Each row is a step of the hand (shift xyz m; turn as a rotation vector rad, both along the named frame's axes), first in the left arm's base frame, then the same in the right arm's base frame.
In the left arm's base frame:
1: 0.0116 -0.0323 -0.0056 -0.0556 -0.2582 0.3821
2: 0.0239 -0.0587 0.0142 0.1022 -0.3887 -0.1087
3: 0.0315 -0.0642 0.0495 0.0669 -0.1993 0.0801
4: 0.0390 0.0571 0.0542 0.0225 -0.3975 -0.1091
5: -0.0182 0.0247 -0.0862 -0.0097 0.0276 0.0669
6: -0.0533 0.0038 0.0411 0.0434 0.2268 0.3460
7: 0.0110 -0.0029 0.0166 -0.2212 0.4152 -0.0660
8: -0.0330 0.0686 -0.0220 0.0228 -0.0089 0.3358
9: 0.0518 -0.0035 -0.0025 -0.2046 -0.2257 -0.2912
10: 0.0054 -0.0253 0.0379 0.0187 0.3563 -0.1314
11: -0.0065 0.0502 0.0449 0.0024 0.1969 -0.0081
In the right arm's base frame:
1: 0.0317 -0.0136 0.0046 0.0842 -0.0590 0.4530
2: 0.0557 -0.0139 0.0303 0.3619 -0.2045 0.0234
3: 0.0594 0.0009 0.0636 0.1744 -0.0456 0.1346
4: -0.0218 0.0819 0.0231 0.3131 -0.2662 0.0389
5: -0.0166 -0.0288 -0.0852 -0.0366 0.0342 0.0531
6: -0.0459 -0.0204 0.0449 -0.1840 0.2939 0.2298
7: 0.0071 0.0120 0.0146 -0.4356 0.0738 -0.1746
8: -0.0678 0.0107 -0.0396 -0.0303 0.1318 0.3083
9: 0.0387 0.0335 -0.0093 0.0633 -0.3871 -0.1541
10: 0.0157 0.0020 0.0431 -0.2180 0.1834 -0.2518
11: -0.0469 0.0423 0.0243 -0.1360 0.1190 -0.0786

